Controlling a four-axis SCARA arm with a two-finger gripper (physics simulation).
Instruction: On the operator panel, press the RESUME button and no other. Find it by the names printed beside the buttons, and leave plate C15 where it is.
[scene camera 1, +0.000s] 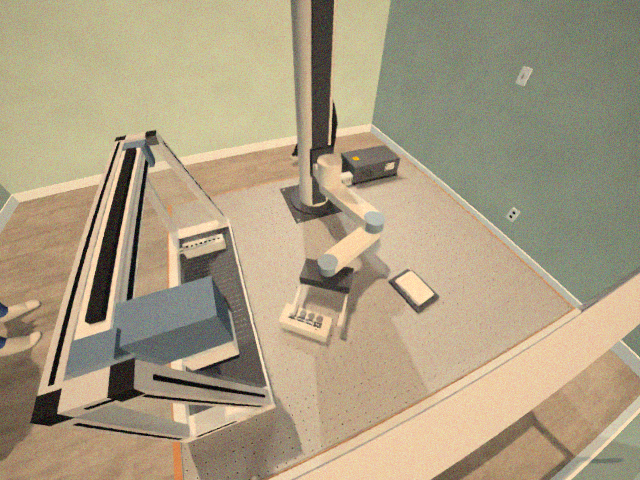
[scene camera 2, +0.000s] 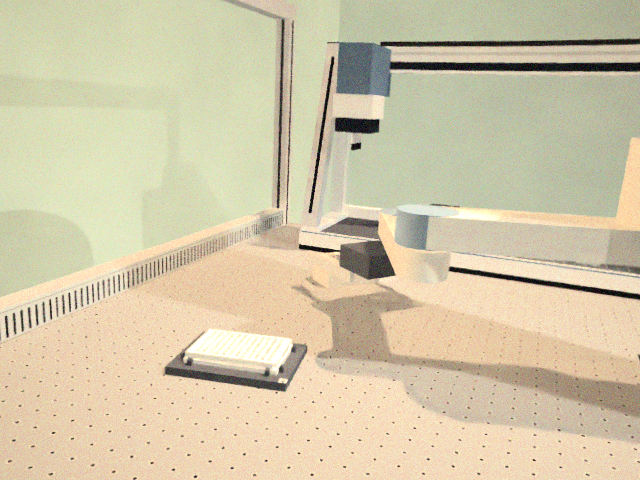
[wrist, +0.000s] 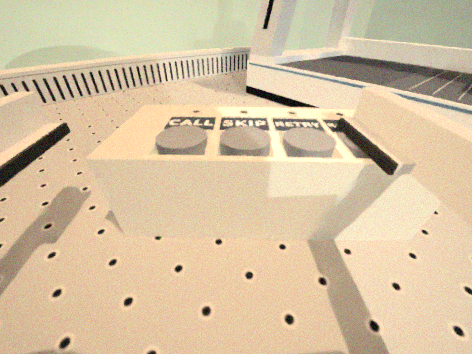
I see my gripper (scene camera 2: 343, 251), a white plate (scene camera 2: 227, 349), a call button (wrist: 180, 140), a skip button (wrist: 238, 141) and a retry button (wrist: 298, 142).
My gripper is seen too in scene camera 1 (scene camera 1: 315, 320) and in the wrist view (wrist: 205, 108). The wrist view misses the white plate: it is out of frame.
